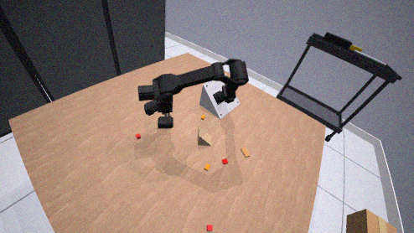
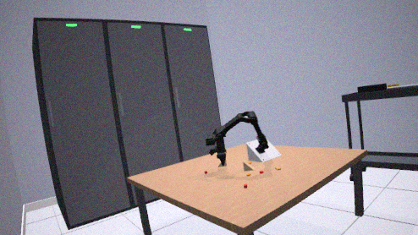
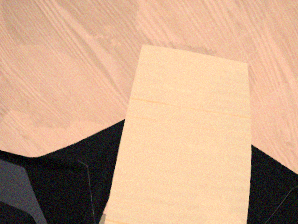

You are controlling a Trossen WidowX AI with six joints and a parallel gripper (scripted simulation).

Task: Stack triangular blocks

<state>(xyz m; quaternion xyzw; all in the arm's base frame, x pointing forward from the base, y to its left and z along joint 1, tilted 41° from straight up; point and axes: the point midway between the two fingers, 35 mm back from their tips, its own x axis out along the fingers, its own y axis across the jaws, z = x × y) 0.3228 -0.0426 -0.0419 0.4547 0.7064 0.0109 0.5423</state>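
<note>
Right now the pale wooden triangular block is 10 mm above my gripper tip. From my gripper tip the other things lie so: tan piece 360 mm to the left, 180 mm behind, 30 mm below.
</note>
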